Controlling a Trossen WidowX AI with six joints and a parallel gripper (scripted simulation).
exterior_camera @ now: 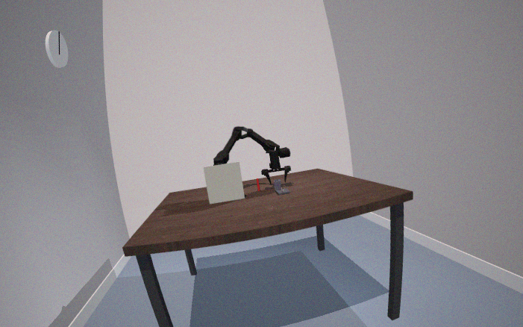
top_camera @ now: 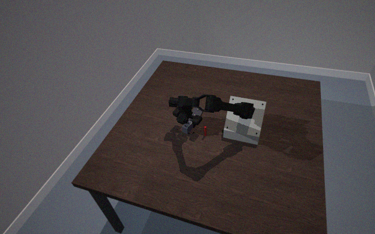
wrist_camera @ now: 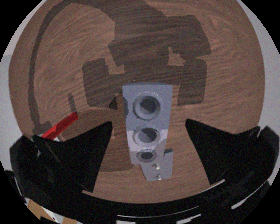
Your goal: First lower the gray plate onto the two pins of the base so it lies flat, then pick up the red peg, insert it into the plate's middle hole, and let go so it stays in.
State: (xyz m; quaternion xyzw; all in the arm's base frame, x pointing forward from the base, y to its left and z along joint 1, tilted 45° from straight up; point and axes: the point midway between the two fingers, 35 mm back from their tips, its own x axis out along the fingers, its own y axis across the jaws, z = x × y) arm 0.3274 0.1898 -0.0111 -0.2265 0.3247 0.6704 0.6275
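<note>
The gray plate is 1 cm above my gripper tip. Round my gripper tip: red peg 13 cm behind, 1 cm to the left, 1 cm above; dark base 15 cm to the right, 2 cm below, 1 cm ahead.
</note>
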